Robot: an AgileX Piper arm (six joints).
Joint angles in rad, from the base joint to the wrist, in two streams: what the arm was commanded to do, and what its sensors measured. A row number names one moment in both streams.
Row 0, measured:
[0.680, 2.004, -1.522, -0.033, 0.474, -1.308]
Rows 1 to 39, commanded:
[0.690, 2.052, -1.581, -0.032, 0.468, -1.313]
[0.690, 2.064, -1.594, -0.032, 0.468, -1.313]
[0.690, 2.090, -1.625, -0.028, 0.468, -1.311]
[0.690, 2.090, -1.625, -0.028, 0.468, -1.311]
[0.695, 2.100, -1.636, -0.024, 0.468, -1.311]
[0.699, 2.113, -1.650, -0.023, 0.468, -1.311]
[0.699, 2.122, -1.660, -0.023, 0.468, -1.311]
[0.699, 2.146, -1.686, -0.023, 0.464, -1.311]
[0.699, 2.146, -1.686, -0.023, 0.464, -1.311]
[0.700, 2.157, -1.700, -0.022, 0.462, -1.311]
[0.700, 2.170, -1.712, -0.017, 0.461, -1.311]
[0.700, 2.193, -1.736, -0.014, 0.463, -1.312]
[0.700, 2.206, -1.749, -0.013, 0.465, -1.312]
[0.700, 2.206, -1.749, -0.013, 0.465, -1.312]
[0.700, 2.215, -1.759, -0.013, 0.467, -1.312]
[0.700, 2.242, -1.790, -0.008, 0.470, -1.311]
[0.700, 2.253, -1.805, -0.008, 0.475, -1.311]
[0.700, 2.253, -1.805, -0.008, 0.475, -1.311]
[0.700, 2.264, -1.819, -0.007, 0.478, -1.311]
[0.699, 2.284, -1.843, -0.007, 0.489, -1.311]
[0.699, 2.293, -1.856, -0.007, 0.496, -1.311]
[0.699, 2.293, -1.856, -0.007, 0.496, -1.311]
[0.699, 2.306, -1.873, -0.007, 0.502, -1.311]
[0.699, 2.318, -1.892, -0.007, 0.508, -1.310]
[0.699, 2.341, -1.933, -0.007, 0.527, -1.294]
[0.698, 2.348, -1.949, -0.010, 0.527, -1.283]
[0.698, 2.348, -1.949, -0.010, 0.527, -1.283]
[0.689, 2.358, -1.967, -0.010, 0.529, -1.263]
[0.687, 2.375, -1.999, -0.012, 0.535, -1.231]
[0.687, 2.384, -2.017, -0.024, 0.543, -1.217]
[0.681, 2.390, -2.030, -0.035, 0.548, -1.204]
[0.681, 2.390, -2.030, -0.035, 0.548, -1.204]
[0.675, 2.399, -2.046, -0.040, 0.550, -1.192]
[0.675, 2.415, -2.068, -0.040, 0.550, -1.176]
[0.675, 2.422, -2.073, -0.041, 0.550, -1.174]
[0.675, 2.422, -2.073, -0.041, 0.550, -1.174]
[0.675, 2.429, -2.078, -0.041, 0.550, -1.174]
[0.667, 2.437, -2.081, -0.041, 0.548, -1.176]
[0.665, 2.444, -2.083, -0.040, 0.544, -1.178]
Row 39, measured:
[0.673, 2.427, -2.071, -0.036, 0.536, -1.184]
